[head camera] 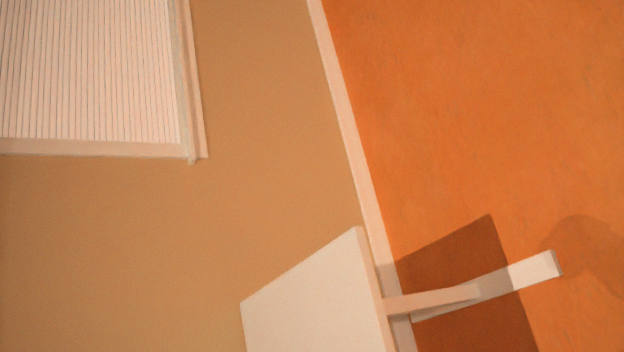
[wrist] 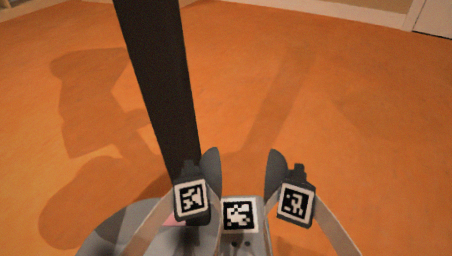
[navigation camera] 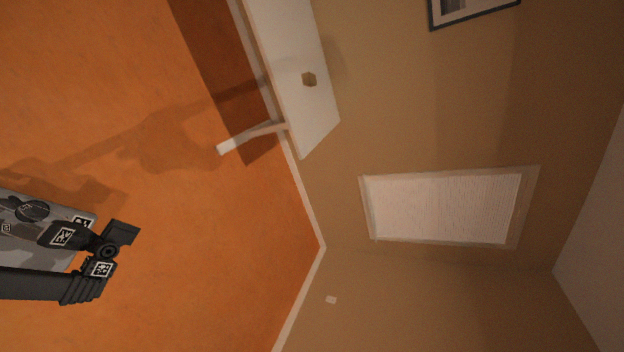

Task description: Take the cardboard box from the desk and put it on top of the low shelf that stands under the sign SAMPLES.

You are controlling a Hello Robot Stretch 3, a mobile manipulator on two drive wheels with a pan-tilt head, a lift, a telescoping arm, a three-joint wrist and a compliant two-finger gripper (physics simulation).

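Where they show: gripper, fingertip midpoint: (wrist: pixel 242 166); robot's base at its link origin: (navigation camera: pixel 33 210).
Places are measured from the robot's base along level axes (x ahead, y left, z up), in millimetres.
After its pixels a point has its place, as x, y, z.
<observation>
The small brown cardboard box (navigation camera: pixel 309 79) {994, -487, 766} stands on the white desk (navigation camera: pixel 311 122) {835, -664, 721} (head camera: pixel 315 295) {811, -704, 721} in the navigation view, nearer the desk's wall side. In the head view the near end of the desk shows at the bottom, and the box does not show. My gripper (wrist: pixel 242 166) {-3, 71, 368} is open in the wrist view, its two fingertips apart with orange floor showing between them. It is well away from the box, over the robot's base. The low shelf and the sign SAMPLES cannot be made out in these views.
The desk's white leg (head camera: pixel 535 270) (navigation camera: pixel 227 145) juts out over the floor. A window with blinds (head camera: pixel 90 70) {744, -1868, 1181} (navigation camera: pixel 440 207) {734, -1884, 1476} is on the wall beyond the desk. The robot's dark mast (wrist: pixel 160 85) {-66, 116, 417} rises beside the gripper. A white door (wrist: pixel 436 19) {1257, 1284, 99} shows at the upper right.
</observation>
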